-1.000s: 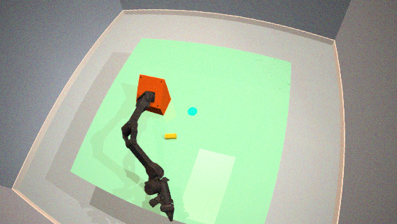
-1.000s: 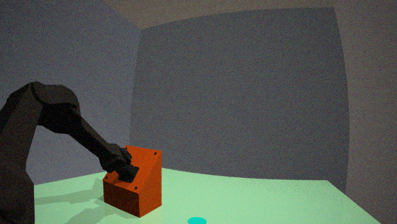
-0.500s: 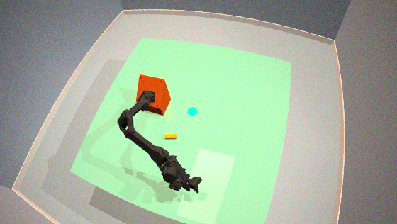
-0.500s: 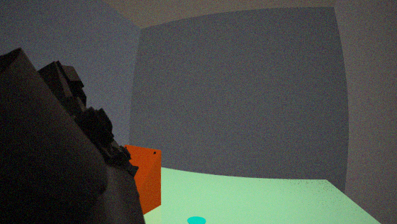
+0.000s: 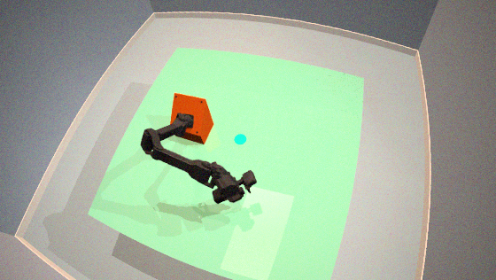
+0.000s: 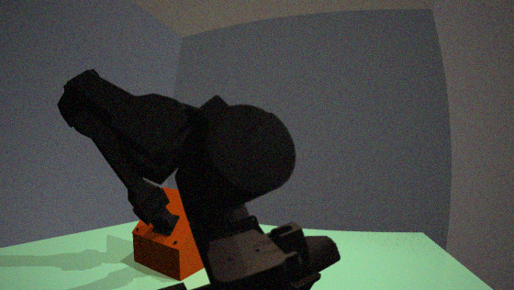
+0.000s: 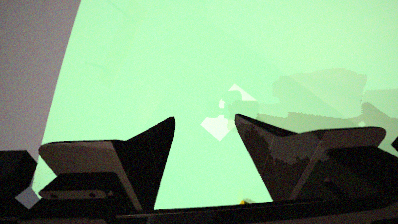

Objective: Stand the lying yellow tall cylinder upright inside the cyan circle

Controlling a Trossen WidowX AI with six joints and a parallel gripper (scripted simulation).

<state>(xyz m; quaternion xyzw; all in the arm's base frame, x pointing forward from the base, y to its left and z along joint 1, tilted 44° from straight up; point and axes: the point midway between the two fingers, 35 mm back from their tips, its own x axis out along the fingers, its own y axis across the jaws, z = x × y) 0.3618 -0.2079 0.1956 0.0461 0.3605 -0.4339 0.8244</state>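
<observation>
The yellow tall cylinder is 20 cm behind my gripper tip, 12 cm to the left of it and 10 cm below it. Round my gripper tip: cyan circle 32 cm to the left, 13 cm behind, 11 cm below.
</observation>
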